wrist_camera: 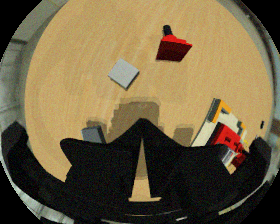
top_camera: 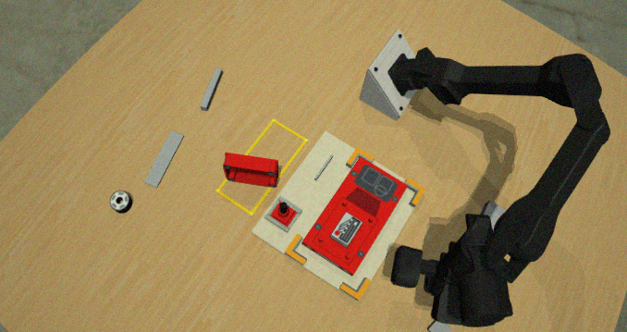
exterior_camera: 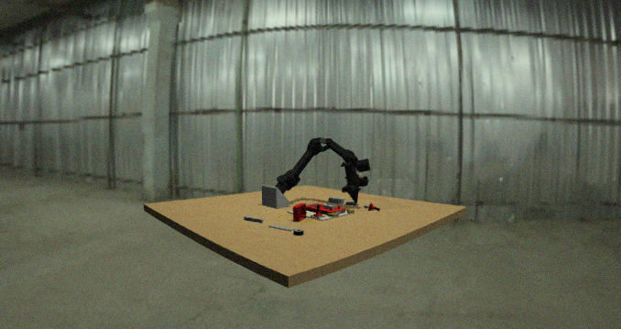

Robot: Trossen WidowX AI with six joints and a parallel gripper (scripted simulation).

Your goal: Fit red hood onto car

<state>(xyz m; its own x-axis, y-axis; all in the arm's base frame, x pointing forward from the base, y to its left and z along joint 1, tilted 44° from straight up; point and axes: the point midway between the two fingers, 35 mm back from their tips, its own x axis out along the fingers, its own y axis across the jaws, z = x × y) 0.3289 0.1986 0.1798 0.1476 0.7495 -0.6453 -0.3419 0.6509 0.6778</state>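
Right now my gripper tip is 390 mm to the left of the red hood and 10 mm below it. The rest, counted from my gripper tip: grey engine block: 190 mm to the right, 10 mm below, 10 mm behind.
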